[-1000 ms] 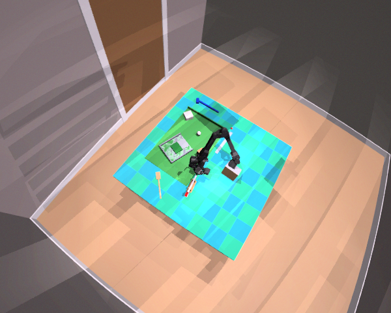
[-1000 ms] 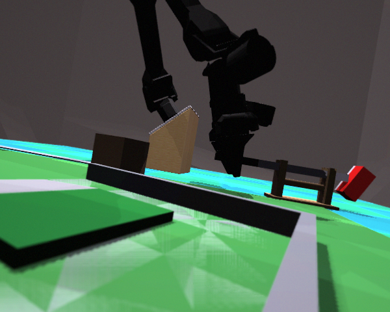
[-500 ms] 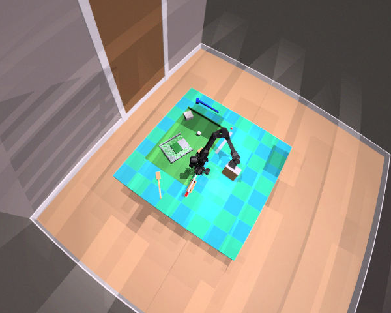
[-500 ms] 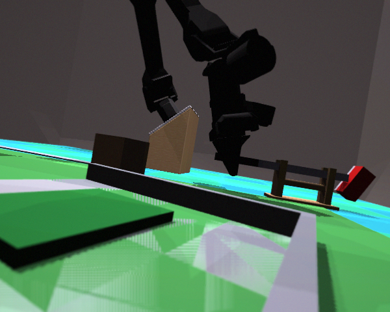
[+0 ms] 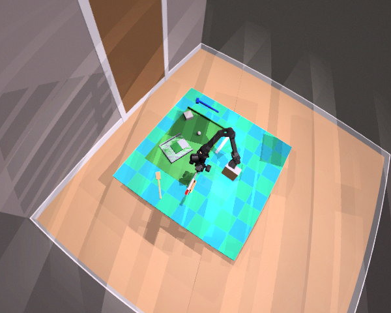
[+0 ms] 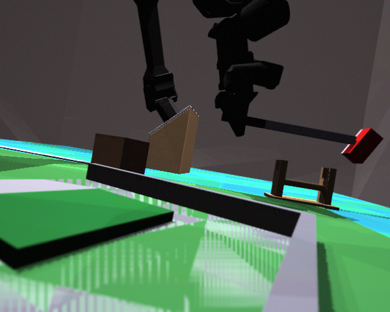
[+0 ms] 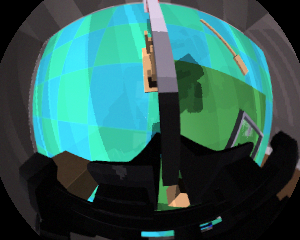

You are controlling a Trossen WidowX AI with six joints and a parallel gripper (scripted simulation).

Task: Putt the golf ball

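Right now my gripper tip is 200 mm to the left of the brown block, 70 mm above it and 60 mm short of it. Round my gripper tip: white golf ball 380 mm to the right, 170 mm ahead, 80 mm below; red putter 110 mm to the left, 20 mm above, 10 mm behind; rack 130 mm to the left, 70 mm below, 10 mm behind.
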